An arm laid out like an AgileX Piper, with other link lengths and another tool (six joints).
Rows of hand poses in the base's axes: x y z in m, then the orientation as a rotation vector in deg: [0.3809, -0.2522, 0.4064, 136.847, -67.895, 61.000]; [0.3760, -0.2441, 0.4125, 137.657, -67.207, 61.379]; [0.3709, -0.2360, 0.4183, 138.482, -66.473, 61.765]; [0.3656, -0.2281, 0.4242, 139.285, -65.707, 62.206]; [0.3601, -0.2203, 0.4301, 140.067, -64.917, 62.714]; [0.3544, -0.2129, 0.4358, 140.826, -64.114, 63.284]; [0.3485, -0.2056, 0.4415, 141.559, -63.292, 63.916]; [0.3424, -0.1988, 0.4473, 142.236, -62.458, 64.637]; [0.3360, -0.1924, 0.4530, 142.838, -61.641, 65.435]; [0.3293, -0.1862, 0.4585, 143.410, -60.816, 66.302]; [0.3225, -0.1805, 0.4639, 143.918, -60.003, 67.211]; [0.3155, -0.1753, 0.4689, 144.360, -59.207, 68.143]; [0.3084, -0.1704, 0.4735, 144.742, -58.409, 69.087]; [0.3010, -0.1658, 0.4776, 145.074, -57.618, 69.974]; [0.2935, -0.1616, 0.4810, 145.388, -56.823, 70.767]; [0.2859, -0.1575, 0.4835, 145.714, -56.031, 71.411]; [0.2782, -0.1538, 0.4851, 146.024, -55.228, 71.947]
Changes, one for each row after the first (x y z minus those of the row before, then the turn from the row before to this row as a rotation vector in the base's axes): [-0.0049, 0.0081, 0.0061, 0.197, -0.146, 0.833]; [-0.0051, 0.0081, 0.0058, 0.188, -0.143, 0.862]; [-0.0053, 0.0079, 0.0059, 0.161, -0.176, 0.874]; [-0.0055, 0.0078, 0.0059, 0.141, -0.220, 0.885]; [-0.0057, 0.0074, 0.0057, 0.126, -0.262, 0.890]; [-0.0059, 0.0073, 0.0057, 0.107, -0.303, 0.896]; [-0.0061, 0.0068, 0.0058, 0.071, -0.363, 0.888]; [-0.0064, 0.0064, 0.0057, 0.038, -0.420, 0.854]; [-0.0067, 0.0062, 0.0055, 0.025, -0.468, 0.855]; [-0.0068, 0.0057, 0.0054, -0.004, -0.499, 0.823]; [-0.0070, 0.0052, 0.0050, -0.032, -0.518, 0.784]; [-0.0071, 0.0049, 0.0046, -0.067, -0.527, 0.755]; [-0.0074, 0.0046, 0.0041, -0.097, -0.489, 0.713]; [-0.0075, 0.0042, 0.0034, -0.115, -0.425, 0.686]; [-0.0076, 0.0041, 0.0025, -0.114, -0.323, 0.661]; [-0.0077, 0.0037, 0.0016, -0.139, -0.248, 0.635]
